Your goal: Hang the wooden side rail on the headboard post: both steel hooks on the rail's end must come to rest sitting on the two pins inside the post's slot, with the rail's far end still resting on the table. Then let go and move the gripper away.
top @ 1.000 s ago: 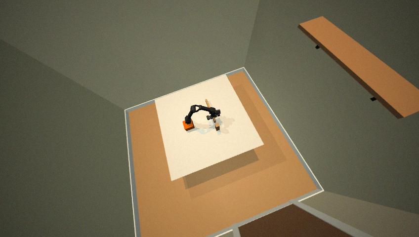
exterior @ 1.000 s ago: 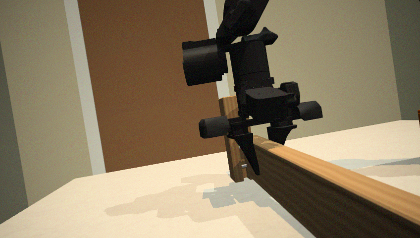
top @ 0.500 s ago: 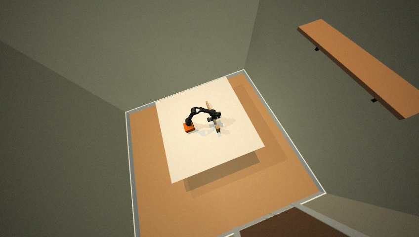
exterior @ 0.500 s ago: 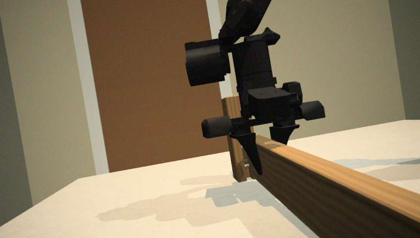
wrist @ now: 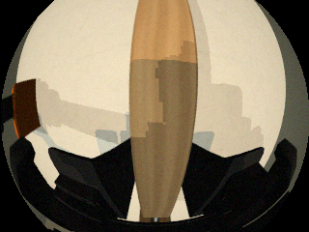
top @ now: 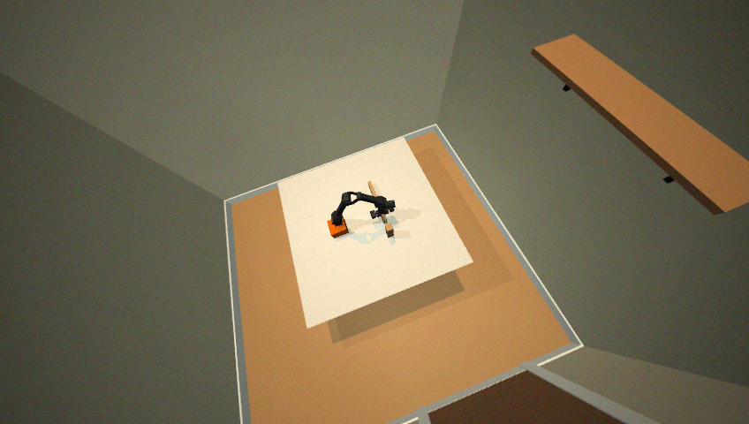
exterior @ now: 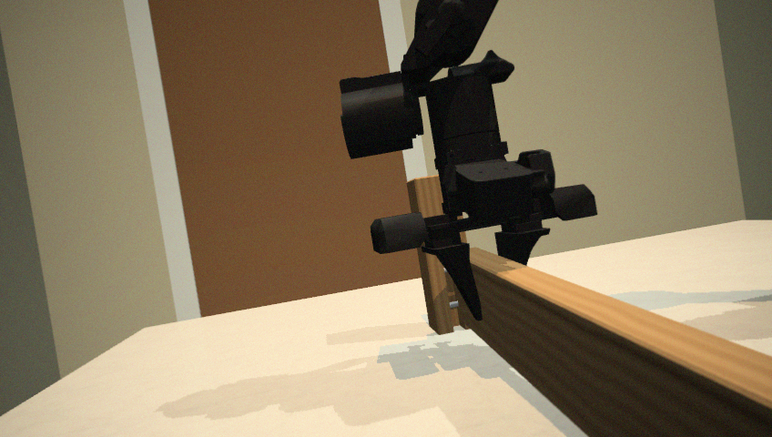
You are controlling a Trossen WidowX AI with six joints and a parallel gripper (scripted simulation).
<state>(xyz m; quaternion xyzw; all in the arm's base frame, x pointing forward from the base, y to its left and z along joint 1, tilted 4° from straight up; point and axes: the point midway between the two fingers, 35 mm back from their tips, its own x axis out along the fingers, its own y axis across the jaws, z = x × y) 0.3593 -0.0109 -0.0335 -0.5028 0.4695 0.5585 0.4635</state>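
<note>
The wooden headboard post lies 15 cm to the right of my gripper tip, 4 cm above it and 2 cm ahead of it.
</note>
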